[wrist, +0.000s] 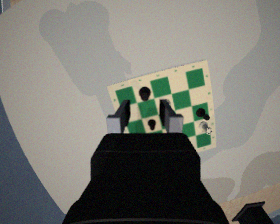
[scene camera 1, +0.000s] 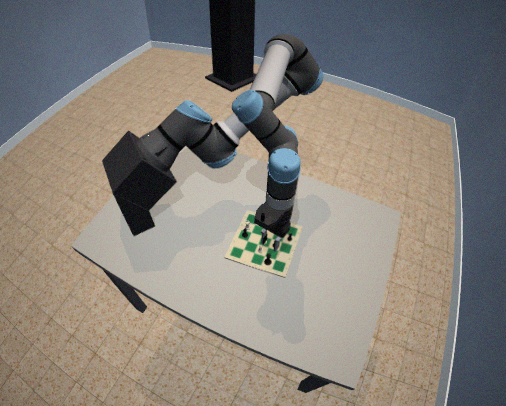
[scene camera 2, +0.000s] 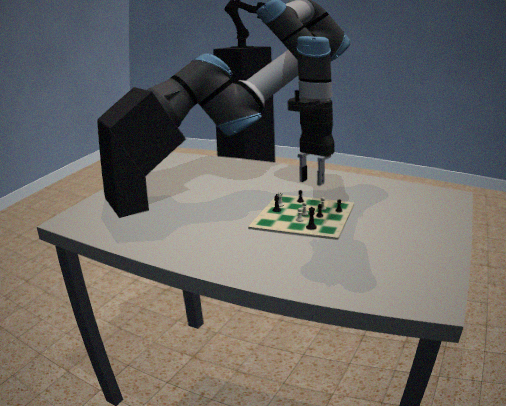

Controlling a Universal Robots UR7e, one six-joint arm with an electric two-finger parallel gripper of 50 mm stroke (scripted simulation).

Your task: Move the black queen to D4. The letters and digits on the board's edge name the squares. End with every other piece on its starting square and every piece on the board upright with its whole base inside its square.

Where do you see a green-and-cream chessboard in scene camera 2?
At 330, 226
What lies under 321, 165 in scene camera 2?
My gripper.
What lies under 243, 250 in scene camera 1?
A green-and-cream chessboard.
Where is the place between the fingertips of my gripper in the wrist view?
144, 107
